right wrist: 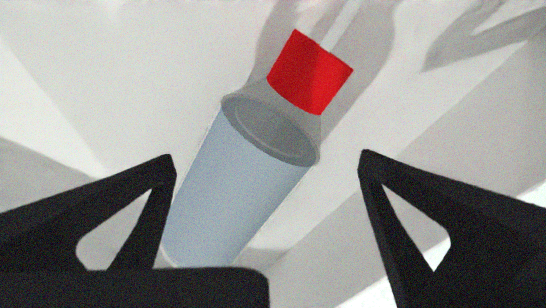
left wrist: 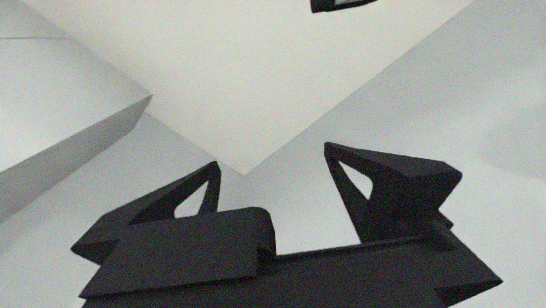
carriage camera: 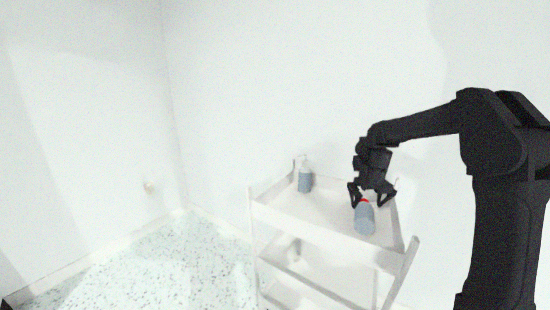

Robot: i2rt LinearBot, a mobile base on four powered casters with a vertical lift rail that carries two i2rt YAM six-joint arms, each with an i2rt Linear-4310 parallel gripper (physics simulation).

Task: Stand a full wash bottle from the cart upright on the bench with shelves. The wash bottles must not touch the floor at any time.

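Frame: origin at the left arm's base, x ahead, y left, z up, level; millimetres.
Where they show: left gripper, fingertip midpoint: (left wrist: 270,157); right gripper, fingertip midpoint: (right wrist: 266,162) (carriage camera: 365,207).
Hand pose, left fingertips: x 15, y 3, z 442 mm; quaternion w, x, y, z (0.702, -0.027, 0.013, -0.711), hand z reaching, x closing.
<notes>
After its pixels a point has its place.
A wash bottle with a red cap and blue-grey filling (carriage camera: 364,218) @[y -588, x 289, z 110 mm] (right wrist: 235,185) @[y -626, x 355, z 110 mm] lies on its side on the top tray of the white cart (carriage camera: 300,221) @[y -399, x 296, z 111 mm], its base toward the carriage camera. A second wash bottle (carriage camera: 304,180) @[y -468, x 542, z 117 mm], pale-topped with blue-grey filling, stands upright near the tray's back left corner. My right gripper (carriage camera: 368,205) @[y -640, x 359, z 97 mm] (right wrist: 266,162) @[y -640, x 359, z 97 mm] is open above the red-capped bottle, with the bottle's body partly between the fingers in the right wrist view. My left gripper (left wrist: 270,157) @[y 3, x 15, z 442 mm] is open and empty, pointing up at the ceiling. The bench does not show.
The cart's raised tray walls surround the bottles, and a grey handle bar (carriage camera: 401,274) @[y -597, x 143, z 73 mm] slants at its right end. Lower shelves (carriage camera: 320,287) @[y -493, x 303, z -214 mm] sit beneath. Walls meet behind and left of the cart. A pale panel (left wrist: 70,150) @[y 959, x 206, z 938 mm] juts in at the left wrist view's left side.
</notes>
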